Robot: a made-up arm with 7 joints.
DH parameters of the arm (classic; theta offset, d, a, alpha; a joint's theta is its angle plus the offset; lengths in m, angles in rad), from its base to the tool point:
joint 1: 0 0.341 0 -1.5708
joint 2: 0 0 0 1.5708
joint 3: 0 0.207 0.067 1.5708
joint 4: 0 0 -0.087 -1.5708
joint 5: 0 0.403 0 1.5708
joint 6: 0 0 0.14 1.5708
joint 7: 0 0 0 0
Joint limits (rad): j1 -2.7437..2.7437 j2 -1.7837..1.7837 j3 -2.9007..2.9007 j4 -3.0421..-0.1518 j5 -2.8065..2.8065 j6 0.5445..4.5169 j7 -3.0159..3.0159
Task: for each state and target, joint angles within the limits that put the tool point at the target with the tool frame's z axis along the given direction. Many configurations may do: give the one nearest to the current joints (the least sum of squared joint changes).
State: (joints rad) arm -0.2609 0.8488 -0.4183 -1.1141 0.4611 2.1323 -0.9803
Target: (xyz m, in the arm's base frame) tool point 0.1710 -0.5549 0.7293 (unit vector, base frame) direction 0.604 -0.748 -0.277
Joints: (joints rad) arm -0.6526 0.3743 -0.6224 -1.1769 0.9433 2.6517 -0.9803
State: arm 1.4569 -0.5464 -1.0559 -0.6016 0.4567 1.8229 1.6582
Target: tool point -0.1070 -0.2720 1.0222 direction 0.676 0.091 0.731
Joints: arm 0.9203 -0.4279 -0.8250 -0.3770 0.3338 2.4166 1.6582
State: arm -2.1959 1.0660 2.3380 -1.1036 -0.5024 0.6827 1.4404
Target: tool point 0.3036 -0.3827 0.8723 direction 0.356 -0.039 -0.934
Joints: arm -2.0340 0.7924 2.1383 -1.0336 -0.8182 1.1547 1.4404
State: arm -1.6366 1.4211 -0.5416 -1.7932 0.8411 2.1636 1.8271
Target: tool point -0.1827 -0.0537 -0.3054 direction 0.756 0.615 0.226
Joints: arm -2.2334 1.7837 -0.1864 -1.5658 0.2121 1.5057 1.8271
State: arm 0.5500 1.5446 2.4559 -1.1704 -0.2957 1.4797 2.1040
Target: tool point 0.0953 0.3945 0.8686 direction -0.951 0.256 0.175
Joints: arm 0.5052 1.5273 2.5262 -1.7086 -0.6202 2.2831 2.1040
